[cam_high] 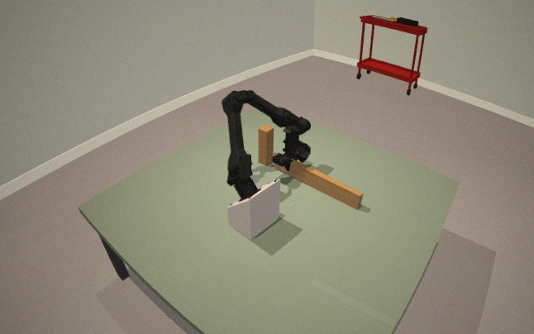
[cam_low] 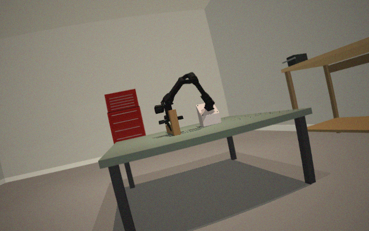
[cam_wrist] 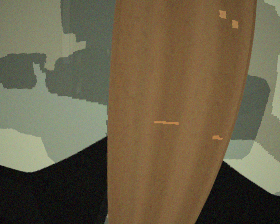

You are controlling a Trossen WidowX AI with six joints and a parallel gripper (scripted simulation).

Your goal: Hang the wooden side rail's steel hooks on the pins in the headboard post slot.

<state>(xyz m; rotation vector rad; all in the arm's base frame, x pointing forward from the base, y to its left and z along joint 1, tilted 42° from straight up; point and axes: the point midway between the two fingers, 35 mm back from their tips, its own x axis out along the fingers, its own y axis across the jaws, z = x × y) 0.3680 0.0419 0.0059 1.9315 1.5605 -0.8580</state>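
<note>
The wooden headboard post is 140 mm to the left of my gripper tip, 60 mm above it and 20 mm ahead of it.
</note>
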